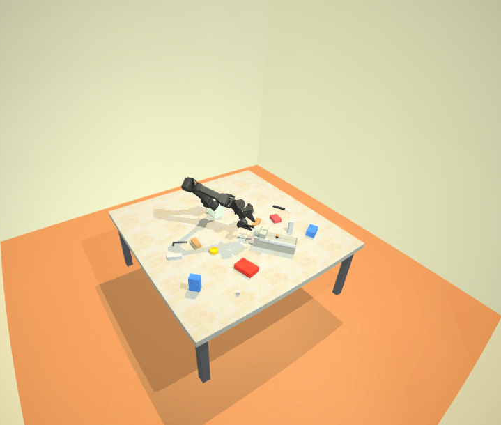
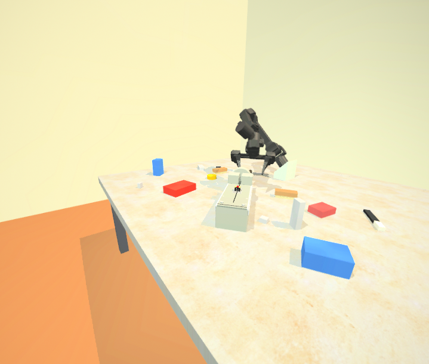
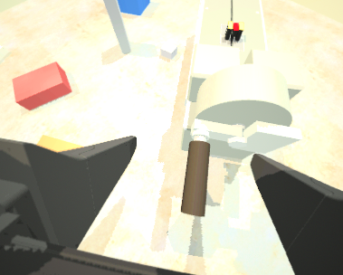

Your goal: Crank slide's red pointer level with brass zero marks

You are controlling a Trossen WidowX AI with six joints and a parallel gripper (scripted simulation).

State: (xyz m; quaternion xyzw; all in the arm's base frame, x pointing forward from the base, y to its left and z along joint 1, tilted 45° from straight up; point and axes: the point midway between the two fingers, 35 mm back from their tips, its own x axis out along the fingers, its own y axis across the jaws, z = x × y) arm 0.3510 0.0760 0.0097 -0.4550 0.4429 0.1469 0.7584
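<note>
Now: gripper tip 2 cm to the left of the crank and 1 cm short of it. The rest, counted from my gripper tip: brown crank handle 2 cm to the right, 1 cm behind; then red pointer 15 cm ahead, 7 cm to the left, 1 cm below; then small red block 26 cm to the left, 8 cm below, 8 cm behind.
</note>
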